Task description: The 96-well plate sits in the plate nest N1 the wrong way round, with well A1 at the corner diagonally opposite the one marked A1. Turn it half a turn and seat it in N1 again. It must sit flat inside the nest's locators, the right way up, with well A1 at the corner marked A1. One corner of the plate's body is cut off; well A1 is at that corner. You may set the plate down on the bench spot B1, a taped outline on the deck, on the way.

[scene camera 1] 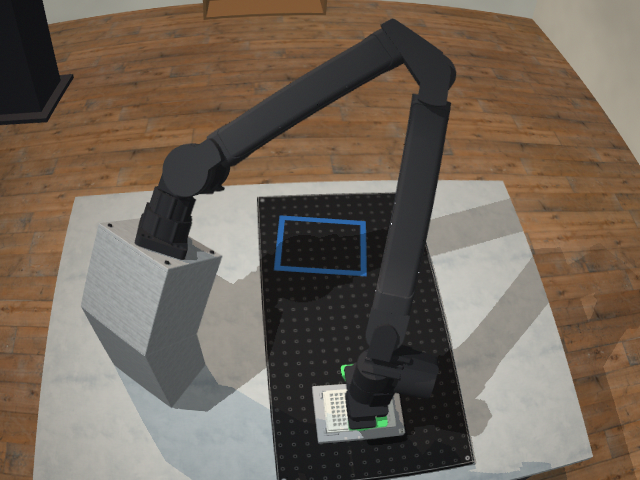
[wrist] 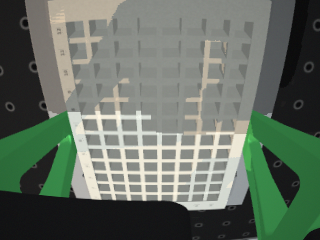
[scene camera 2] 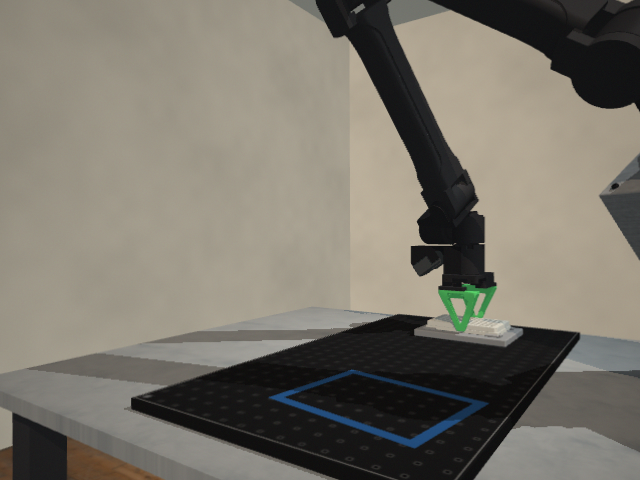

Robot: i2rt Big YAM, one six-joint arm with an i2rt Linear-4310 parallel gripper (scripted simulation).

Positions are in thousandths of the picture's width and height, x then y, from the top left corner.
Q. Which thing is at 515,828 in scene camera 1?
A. A white 96-well plate.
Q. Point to a grey plate nest N1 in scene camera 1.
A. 499,853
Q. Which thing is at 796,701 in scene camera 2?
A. A grey plate nest N1.
